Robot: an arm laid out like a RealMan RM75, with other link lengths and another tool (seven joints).
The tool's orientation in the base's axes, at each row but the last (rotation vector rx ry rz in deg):
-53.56 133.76 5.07
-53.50 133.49 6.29
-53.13 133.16 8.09
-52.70 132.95 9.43
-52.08 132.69 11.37
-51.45 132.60 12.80
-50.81 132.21 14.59
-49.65 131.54 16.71
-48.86 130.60 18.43
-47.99 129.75 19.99
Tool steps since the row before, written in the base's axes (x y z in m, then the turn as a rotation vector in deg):
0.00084 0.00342 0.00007 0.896 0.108 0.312
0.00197 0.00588 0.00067 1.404 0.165 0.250
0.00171 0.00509 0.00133 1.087 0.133 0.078
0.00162 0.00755 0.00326 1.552 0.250 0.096
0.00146 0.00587 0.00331 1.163 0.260 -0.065
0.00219 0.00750 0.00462 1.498 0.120 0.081
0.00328 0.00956 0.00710 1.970 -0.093 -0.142
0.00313 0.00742 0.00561 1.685 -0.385 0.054
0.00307 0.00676 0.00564 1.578 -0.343 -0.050
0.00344 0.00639 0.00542 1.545 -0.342 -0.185
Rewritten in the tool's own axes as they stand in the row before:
-0.00257 0.00201 0.00133 -0.745 -0.546 0.243
-0.00500 0.00301 0.00219 -1.027 -0.824 0.572
-0.00472 0.00252 0.00141 -0.730 -0.620 0.537
-0.00720 0.00423 0.00073 -1.068 -0.838 0.798
-0.00613 0.00316 0.00020 -0.757 -0.562 0.732
-0.00820 0.00389 0.00024 -0.960 -0.897 0.735
-0.01142 0.00471 -0.00013 -0.972 -1.356 1.061
-0.00919 0.00343 0.00039 -0.790 -1.395 0.648
-0.00880 0.00307 0.00032 -0.681 -1.293 0.689
-0.00863 0.00265 0.00073 -0.571 -1.272 0.771

